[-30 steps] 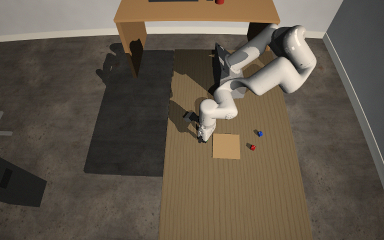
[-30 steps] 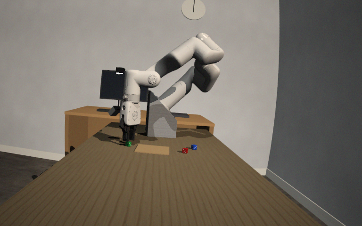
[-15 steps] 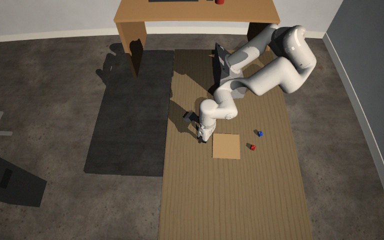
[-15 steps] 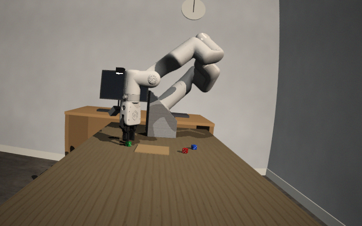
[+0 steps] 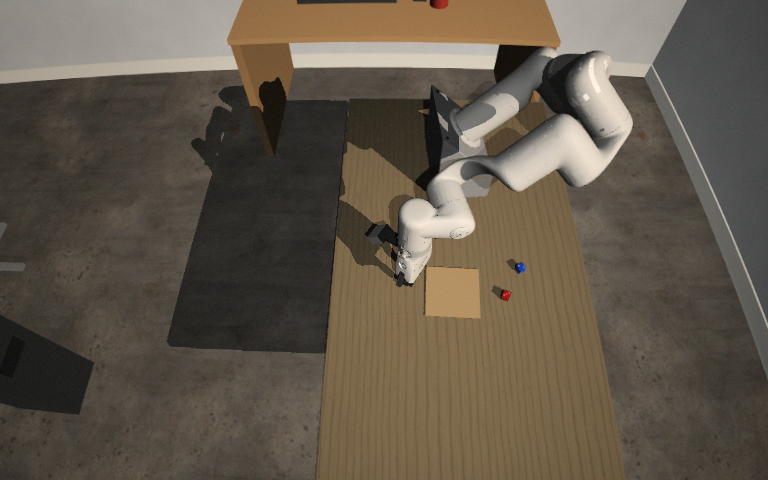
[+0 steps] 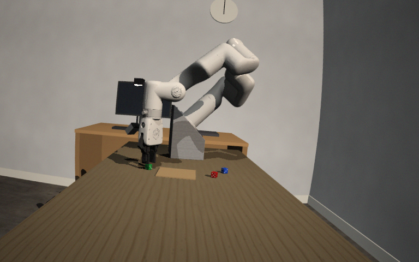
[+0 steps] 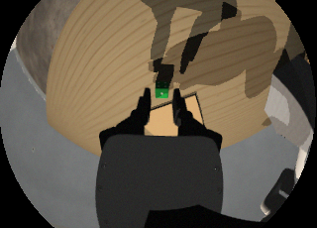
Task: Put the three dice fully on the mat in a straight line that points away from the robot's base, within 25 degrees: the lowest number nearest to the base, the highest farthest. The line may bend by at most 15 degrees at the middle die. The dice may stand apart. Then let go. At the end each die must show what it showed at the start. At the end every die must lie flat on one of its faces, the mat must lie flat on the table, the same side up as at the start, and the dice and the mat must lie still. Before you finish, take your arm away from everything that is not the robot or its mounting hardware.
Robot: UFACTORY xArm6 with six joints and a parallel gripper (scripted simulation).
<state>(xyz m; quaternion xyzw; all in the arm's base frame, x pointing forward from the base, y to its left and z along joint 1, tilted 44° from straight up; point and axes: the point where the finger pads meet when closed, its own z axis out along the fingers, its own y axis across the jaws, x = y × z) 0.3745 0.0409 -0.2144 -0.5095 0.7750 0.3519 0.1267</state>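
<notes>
My gripper is now 40 mm above the green die. Also, from my hand: red die 20 mm ahead, 250 mm to the left, 40 mm below; tan mat 20 mm ahead, 110 mm to the left, 40 mm below; blue die 60 mm behind, 290 mm to the left, 40 mm below.
</notes>
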